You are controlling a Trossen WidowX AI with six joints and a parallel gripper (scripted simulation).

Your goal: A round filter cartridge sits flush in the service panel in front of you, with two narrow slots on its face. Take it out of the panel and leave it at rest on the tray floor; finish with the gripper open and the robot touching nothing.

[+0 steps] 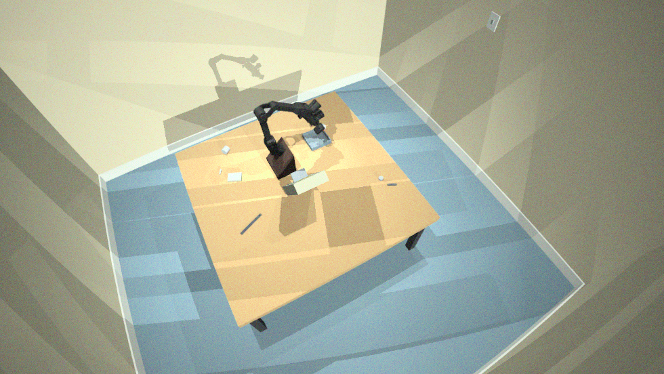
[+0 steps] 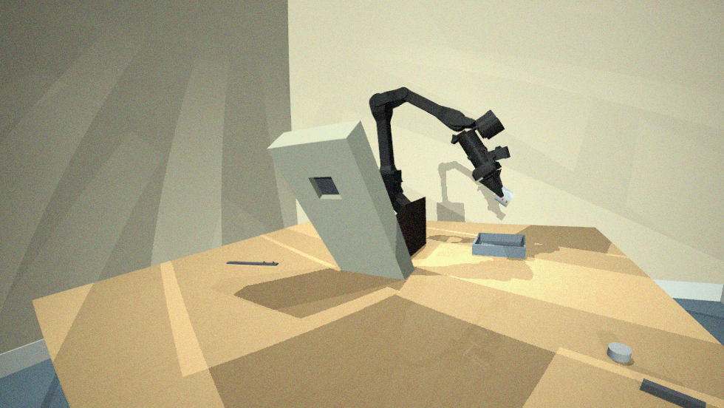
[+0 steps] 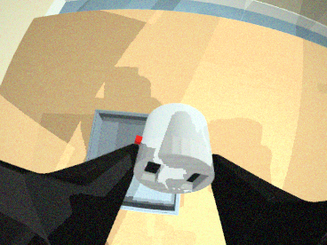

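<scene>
Right now my gripper tip is 5 cm past the blue-grey tray, 1 cm to the left of it and 16 cm above it. Round my gripper tip: grey service panel 34 cm ahead, 30 cm to the right, 1 cm above; white round filter cartridge right at my gripper tip; short dark bar 52 cm ahead, 22 cm to the left, 17 cm below.
</scene>
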